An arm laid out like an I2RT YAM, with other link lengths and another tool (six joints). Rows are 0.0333 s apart.
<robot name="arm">
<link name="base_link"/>
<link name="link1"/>
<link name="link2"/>
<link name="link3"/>
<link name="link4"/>
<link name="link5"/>
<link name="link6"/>
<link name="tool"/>
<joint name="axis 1" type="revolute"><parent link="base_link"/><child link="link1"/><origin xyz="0.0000 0.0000 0.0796"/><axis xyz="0 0 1"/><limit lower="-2.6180" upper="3.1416"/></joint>
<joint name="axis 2" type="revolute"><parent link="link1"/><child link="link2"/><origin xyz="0.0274 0.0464 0.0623"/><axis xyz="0 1 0"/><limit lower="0.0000" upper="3.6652"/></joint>
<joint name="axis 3" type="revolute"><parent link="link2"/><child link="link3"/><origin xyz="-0.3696 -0.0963 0.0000"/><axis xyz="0 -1 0"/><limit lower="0.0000" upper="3.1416"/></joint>
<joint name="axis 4" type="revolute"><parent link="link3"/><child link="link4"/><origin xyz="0.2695 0.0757 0.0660"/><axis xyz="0 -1 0"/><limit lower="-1.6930" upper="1.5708"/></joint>
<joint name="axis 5" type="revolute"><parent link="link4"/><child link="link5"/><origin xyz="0.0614 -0.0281 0.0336"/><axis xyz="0 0 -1"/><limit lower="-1.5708" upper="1.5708"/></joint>
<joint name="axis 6" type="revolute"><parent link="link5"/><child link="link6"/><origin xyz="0.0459 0.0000 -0.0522"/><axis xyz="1 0 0"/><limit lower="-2.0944" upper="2.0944"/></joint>
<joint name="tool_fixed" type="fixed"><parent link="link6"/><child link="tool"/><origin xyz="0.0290 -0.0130 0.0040" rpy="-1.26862 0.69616 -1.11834"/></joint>
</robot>
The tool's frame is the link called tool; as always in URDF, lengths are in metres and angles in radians.
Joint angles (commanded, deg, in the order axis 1, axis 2, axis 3, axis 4, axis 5, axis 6), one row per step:
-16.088, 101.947, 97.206, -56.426, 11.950, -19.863
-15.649, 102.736, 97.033, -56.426, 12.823, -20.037
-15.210, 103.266, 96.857, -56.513, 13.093, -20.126
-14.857, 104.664, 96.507, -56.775, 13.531, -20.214
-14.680, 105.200, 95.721, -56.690, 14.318, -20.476
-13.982, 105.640, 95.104, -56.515, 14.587, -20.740
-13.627, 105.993, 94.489, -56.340, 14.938, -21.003
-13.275, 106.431, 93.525, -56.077, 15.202, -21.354
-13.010, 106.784, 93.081, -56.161, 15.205, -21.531
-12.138, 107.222, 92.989, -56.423, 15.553, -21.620
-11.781, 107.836, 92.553, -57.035, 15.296, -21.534
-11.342, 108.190, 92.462, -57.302, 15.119, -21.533
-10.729, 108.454, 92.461, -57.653, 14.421, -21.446
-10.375, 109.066, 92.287, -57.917, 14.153, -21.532
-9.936, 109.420, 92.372, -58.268, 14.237, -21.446
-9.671, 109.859, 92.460, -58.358, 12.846, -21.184
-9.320, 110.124, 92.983, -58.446, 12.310, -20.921
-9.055, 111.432, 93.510, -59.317, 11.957, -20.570
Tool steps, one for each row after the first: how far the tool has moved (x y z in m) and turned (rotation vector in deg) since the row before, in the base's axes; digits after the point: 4 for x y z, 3 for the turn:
0.0042, 0.0012, -0.0062, -0.543, 1.193, 0.174
0.0030, 0.0023, -0.0048, -0.053, 0.858, 0.391
0.0059, 0.0007, -0.0121, 0.110, 2.073, 0.237
0.0013, 0.0001, -0.0079, -0.463, 1.467, 0.083
0.0028, 0.0046, -0.0064, -0.103, 1.005, 0.826
0.0014, 0.0021, -0.0057, -0.204, 0.936, 0.455
0.0012, 0.0023, -0.0082, -0.074, 1.283, 0.570
0.0009, 0.0019, -0.0051, 0.150, 0.917, 0.424
0.0028, 0.0059, -0.0037, -0.170, 0.874, 0.835
0.0009, 0.0030, -0.0073, 0.604, 1.548, 0.360
0.0015, 0.0034, -0.0033, 0.308, 0.663, 0.491
0.0017, 0.0054, -0.0025, 0.794, 0.450, 0.733
0.0020, 0.0028, -0.0057, 0.427, 1.010, 0.507
0.0015, 0.0031, -0.0023, 0.047, 0.600, 0.337
0.0024, 0.0034, -0.0035, 1.455, 0.134, 0.366
0.0028, 0.0030, 0.0005, 0.537, -0.320, 0.235
0.0043, 0.0018, -0.0075, 0.670, 1.490, 0.014

